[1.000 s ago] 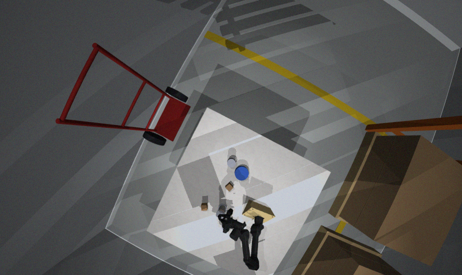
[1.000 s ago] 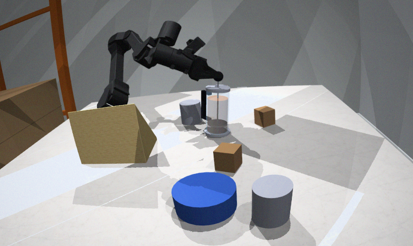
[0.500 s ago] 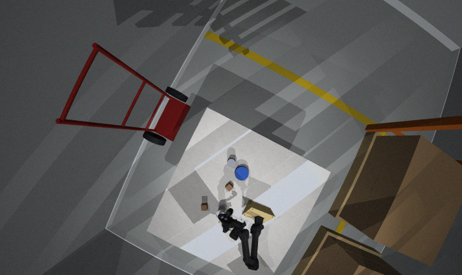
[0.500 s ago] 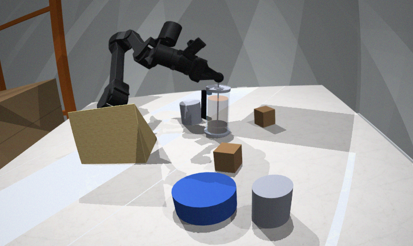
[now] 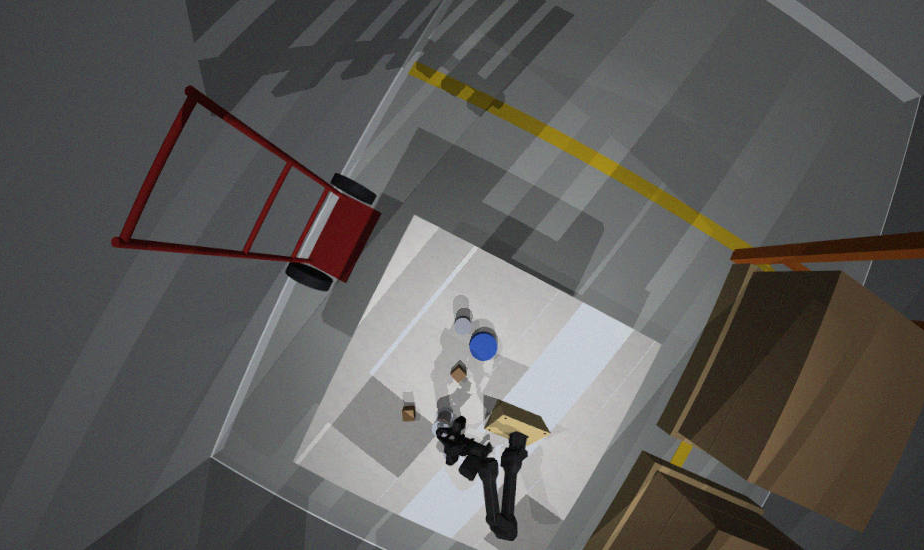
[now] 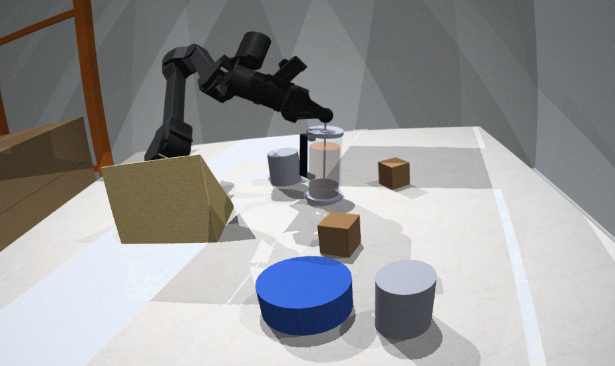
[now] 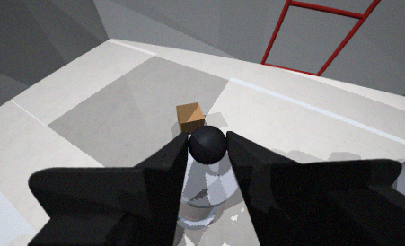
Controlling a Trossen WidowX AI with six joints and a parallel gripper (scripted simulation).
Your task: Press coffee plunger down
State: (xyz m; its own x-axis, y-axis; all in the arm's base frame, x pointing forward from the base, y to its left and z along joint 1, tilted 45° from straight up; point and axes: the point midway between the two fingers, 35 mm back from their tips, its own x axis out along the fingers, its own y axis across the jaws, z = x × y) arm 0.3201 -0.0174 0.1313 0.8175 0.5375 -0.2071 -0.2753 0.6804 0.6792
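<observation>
Right now my gripper tip is 30 mm past the glass coffee press, 10 mm to the right of it and 80 mm above it. Round my gripper tip: blue disc: 30 mm behind, 370 mm to the right, 150 mm below.
</observation>
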